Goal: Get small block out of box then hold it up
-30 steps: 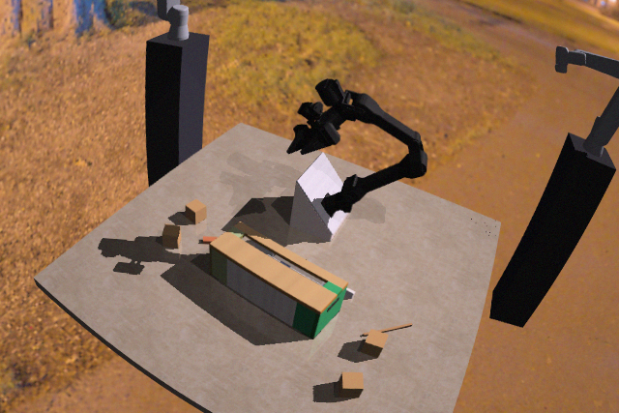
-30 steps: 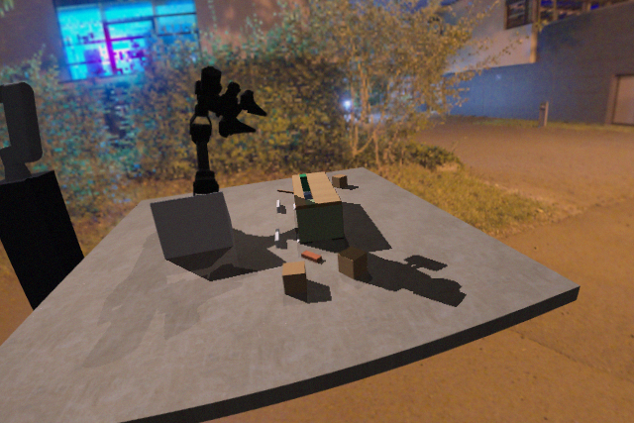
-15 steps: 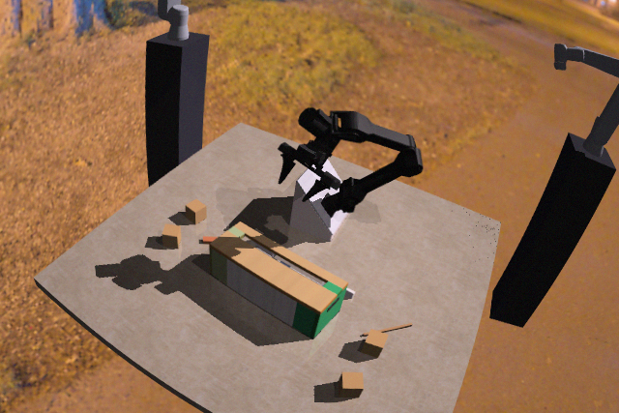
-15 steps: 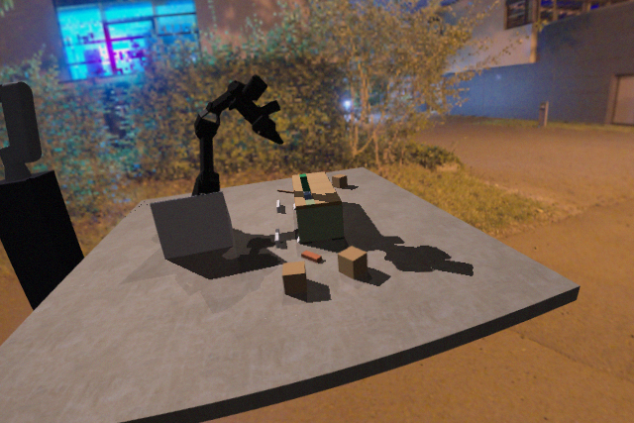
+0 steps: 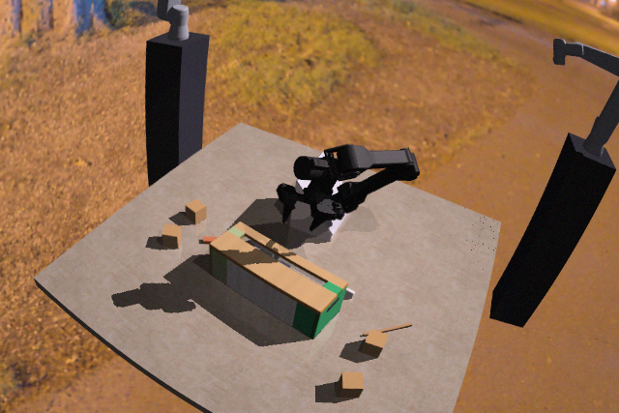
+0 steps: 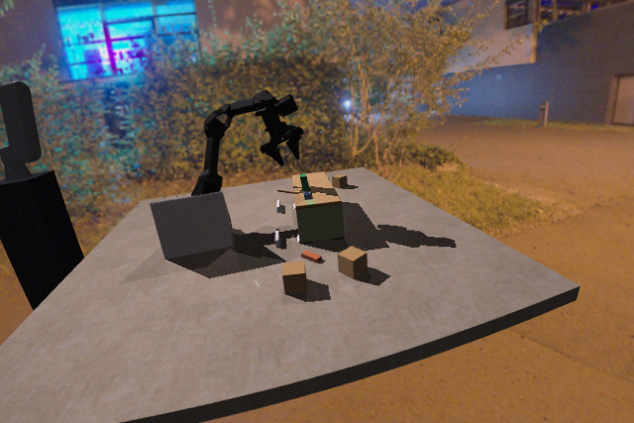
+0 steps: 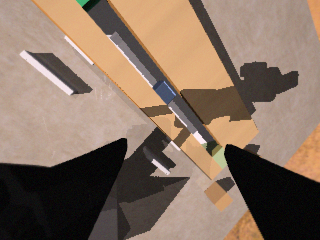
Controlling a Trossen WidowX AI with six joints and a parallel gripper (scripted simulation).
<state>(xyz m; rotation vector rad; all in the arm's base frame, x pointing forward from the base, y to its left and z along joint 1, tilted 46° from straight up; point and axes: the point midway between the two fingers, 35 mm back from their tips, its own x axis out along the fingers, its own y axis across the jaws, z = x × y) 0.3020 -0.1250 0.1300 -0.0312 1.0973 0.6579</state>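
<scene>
Now: gripper tip 140 mm above the small blue block, 40 mm short of it and 10 mm to the left of it. The rest, counted from my gripper tip: reddish piece: 290 mm to the right, 220 mm below, 30 mm behind; box: 160 mm below, 30 mm ahead, 10 mm to the right; thin stick: 340 mm to the left, 220 mm below, 50 mm ahead.
</scene>
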